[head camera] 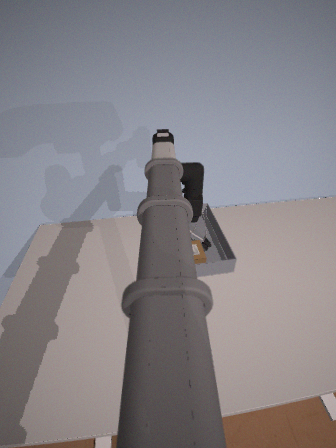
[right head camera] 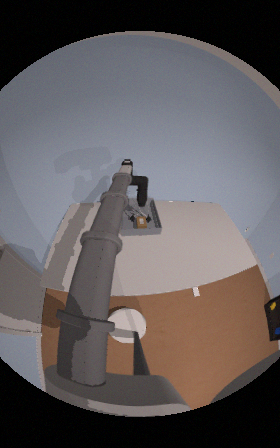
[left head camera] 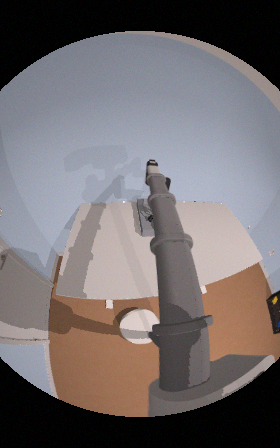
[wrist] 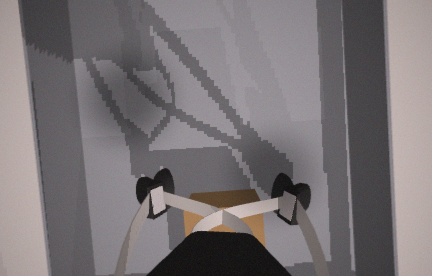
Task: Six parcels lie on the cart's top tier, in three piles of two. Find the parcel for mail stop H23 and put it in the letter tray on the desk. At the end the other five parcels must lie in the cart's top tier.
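Places are measured from the robot's base along level axes (x ahead, y left, z up), in millimetres.
Pixels of known places: gripper, fingertip midpoint: (wrist: 222, 187); robot's base, origin of the base link: (right head camera: 126, 324) (left head camera: 139, 325).
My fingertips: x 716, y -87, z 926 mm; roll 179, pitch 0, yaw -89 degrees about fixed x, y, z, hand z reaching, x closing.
Observation:
Ahead of a thing's pixels: the offset from my fingertips to its top centre. "spot": to the spot under its first point. Level surfaces: height alone.
A brown parcel {49 mm back, 6 mm right, 49 mm up} (head camera: 200, 253) (right head camera: 141, 224) (wrist: 241, 195) with a pale label lies inside the grey letter tray {42 mm ahead, 11 mm left, 59 mm up} (head camera: 218, 268) (left head camera: 142, 220) (right head camera: 145, 231) (wrist: 367, 125), near its front end. The label's writing cannot be read. The tray stands at the back of the pale desk {4 mm down} (head camera: 280, 310) (left head camera: 220, 250) (right head camera: 200, 250) (wrist: 413, 150). My gripper (right head camera: 140, 218) (wrist: 222, 187) is open, low in the tray. Its fingertips stand on either side of the parcel, with a gap on each side in the wrist view. In the left head view the parcel is hidden behind the arm. The cart and the other parcels do not show.
My telescoping arm (head camera: 167, 250) (left head camera: 175, 280) (right head camera: 100, 270) reaches over the desk. A white round object (left head camera: 137, 326) (right head camera: 128, 325) is in front of the desk. A grey furniture piece {spot: 787 mm back, 1260 mm left, 438 mm down} (left head camera: 22, 305) stands at the left. A dark container with coloured items (left head camera: 275, 311) (right head camera: 273, 320) is at the right edge.

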